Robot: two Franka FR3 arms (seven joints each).
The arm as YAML. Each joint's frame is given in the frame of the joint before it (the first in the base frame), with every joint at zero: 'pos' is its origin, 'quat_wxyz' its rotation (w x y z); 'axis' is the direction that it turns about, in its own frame. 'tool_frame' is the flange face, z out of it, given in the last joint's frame.
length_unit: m
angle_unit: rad
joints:
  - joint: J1
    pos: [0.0, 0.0, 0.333]
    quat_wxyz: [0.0, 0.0, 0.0, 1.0]
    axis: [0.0, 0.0, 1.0]
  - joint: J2
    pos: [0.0, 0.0, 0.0]
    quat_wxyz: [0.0, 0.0, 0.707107, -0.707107]
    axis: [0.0, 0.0, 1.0]
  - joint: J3
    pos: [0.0, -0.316, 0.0]
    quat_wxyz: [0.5, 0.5, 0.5, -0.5]
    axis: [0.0, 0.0, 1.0]
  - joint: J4
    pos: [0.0, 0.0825, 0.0]
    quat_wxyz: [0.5, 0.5, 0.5, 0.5]
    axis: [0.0, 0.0, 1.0]
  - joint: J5
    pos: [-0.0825, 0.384, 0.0]
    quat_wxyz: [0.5, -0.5, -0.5, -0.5]
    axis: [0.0, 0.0, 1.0]
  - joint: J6
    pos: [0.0, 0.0, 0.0]
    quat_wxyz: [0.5, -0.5, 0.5, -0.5]
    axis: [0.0, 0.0, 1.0]
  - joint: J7
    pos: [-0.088, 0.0, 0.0]
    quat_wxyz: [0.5, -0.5, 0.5, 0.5]
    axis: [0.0, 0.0, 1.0]
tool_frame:
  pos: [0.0, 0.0, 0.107]
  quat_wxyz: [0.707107, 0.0, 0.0, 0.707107]
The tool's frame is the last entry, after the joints.
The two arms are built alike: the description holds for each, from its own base.
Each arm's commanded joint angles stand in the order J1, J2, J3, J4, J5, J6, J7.
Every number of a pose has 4 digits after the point.
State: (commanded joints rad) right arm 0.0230 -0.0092 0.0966 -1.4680 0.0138 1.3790 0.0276; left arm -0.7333 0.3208 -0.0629 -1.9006 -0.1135 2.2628 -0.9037
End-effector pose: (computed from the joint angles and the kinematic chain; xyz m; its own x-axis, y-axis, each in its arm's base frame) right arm 0.5271 0.0653 0.6610 0.9923 0.0940 -0.0801 0.0935 -0.9956 -0.0106; left arm 0.4372 -0.4480 0.3372 0.9821 0.1774 -0.0632 0.1830 -0.9783 0.0972
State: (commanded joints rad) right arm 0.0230 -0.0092 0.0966 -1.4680 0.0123 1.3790 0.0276; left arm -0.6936 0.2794 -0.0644 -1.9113 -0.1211 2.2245 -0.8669
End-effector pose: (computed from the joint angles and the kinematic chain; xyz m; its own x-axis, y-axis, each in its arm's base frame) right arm 0.5272 0.0652 0.6610 0.9924 0.0937 -0.0800 0.0933 -0.9956 -0.0091; left arm 0.4480 -0.4266 0.3547 0.9814 0.1790 -0.0694 0.1852 -0.9779 0.0975
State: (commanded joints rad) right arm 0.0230 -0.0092 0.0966 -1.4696 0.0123 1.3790 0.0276; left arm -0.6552 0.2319 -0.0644 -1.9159 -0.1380 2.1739 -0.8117
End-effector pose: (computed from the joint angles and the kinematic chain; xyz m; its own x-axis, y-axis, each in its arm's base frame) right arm 0.5272 0.0652 0.6602 0.9922 0.0937 -0.0816 0.0933 -0.9956 -0.0091; left arm 0.4569 -0.4052 0.3772 0.9830 0.1654 -0.0799 0.1733 -0.9793 0.1046
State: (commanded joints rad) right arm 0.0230 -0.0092 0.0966 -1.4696 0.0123 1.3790 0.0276; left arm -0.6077 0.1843 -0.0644 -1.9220 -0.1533 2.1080 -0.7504
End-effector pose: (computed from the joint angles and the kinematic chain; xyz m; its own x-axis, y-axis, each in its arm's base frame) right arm 0.5272 0.0652 0.6602 0.9922 0.0937 -0.0816 0.0933 -0.9956 -0.0091; left arm 0.4658 -0.3780 0.3975 0.9834 0.1513 -0.1004 0.1615 -0.9816 0.1019
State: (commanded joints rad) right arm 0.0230 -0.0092 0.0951 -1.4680 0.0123 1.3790 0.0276; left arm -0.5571 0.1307 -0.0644 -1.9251 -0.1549 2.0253 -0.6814
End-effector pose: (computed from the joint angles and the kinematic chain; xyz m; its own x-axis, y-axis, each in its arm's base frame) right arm 0.5273 0.0644 0.6610 0.9925 0.0923 -0.0800 0.0918 -0.9957 -0.0091; left arm 0.4720 -0.3476 0.4207 0.9852 0.1239 -0.1187 0.1350 -0.9867 0.0901
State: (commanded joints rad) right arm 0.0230 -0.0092 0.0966 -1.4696 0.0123 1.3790 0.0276; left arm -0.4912 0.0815 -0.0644 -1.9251 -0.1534 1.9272 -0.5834
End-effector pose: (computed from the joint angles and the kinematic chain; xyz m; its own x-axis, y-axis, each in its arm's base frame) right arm 0.5272 0.0652 0.6602 0.9922 0.0937 -0.0816 0.0933 -0.9956 -0.0091; left arm 0.4794 -0.3093 0.4412 0.9856 0.0805 -0.1486 0.0923 -0.9930 0.0741
